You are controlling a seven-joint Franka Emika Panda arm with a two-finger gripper.
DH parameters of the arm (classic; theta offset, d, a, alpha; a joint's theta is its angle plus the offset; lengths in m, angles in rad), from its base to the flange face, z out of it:
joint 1: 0 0.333 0 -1.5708
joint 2: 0 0 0 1.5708
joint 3: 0 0.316 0.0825 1.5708
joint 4: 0 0 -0.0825 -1.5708
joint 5: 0 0.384 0 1.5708
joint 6: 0 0 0.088 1.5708
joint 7: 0 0.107 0 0
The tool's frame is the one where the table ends.
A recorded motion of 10 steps. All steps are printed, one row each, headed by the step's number.
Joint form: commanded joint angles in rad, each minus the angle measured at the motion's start. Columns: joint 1, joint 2, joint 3, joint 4, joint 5, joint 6, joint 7.
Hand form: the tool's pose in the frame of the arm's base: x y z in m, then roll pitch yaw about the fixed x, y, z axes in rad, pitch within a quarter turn. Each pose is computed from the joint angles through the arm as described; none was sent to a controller.
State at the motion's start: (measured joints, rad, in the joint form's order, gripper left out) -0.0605 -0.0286 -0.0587 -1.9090 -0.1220 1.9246 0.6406
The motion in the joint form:
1: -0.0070 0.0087 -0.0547 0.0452 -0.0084 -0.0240 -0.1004
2: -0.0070 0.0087 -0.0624 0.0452 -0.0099 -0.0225 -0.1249
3: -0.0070 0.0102 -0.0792 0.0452 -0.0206 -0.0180 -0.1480
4: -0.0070 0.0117 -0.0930 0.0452 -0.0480 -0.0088 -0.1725
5: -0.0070 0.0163 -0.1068 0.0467 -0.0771 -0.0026 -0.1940
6: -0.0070 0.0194 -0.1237 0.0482 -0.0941 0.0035 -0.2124
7: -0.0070 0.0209 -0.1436 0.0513 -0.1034 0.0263 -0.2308
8: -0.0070 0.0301 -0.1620 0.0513 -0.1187 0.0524 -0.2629
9: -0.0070 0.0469 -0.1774 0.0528 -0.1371 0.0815 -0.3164
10: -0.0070 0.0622 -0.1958 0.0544 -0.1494 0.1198 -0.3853
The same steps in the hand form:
1: 0.5514 -0.1109 0.5251 3.0634 -0.1098 -0.6781
2: 0.5506 -0.1153 0.5252 3.0602 -0.1097 -0.6605
3: 0.5492 -0.1254 0.5249 3.0499 -0.1148 -0.6498
4: 0.5483 -0.1349 0.5252 3.0263 -0.1299 -0.6278
5: 0.5478 -0.1446 0.5243 2.9983 -0.1407 -0.6076
6: 0.5464 -0.1552 0.5241 2.9817 -0.1478 -0.5982
7: 0.5461 -0.1668 0.5270 2.9794 -0.1699 -0.5925
8: 0.5471 -0.1779 0.5246 2.9643 -0.1845 -0.5670
9: 0.5502 -0.1876 0.5191 2.9383 -0.1921 -0.5136
10: 0.5533 -0.1984 0.5152 2.9160 -0.2030 -0.4481

